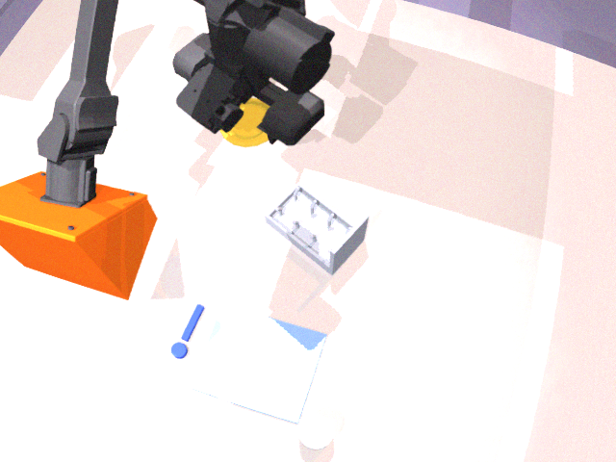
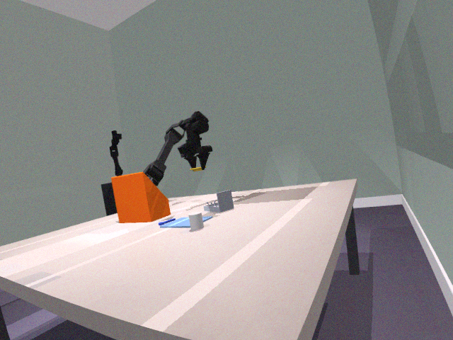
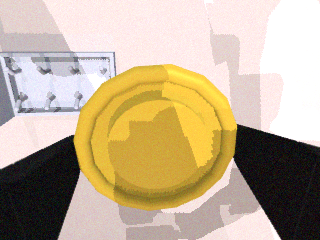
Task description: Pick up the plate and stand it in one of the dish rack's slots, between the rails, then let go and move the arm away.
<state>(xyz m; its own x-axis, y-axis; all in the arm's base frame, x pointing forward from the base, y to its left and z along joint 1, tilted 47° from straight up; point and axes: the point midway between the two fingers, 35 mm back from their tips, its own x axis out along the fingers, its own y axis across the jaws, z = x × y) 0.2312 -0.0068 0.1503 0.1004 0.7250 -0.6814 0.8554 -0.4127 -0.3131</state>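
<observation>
Right now the grey dish rack is 16 cm below my gripper tip, 9 cm ahead of it and 5 cm to the right of it. The rest, counted from my gripper tip: yellow plate (1 cm above); pale blue mat (25 cm to the right, 18 cm below, 4 cm ahead); white cup (34 cm to the right, 16 cm below, 13 cm ahead).
</observation>
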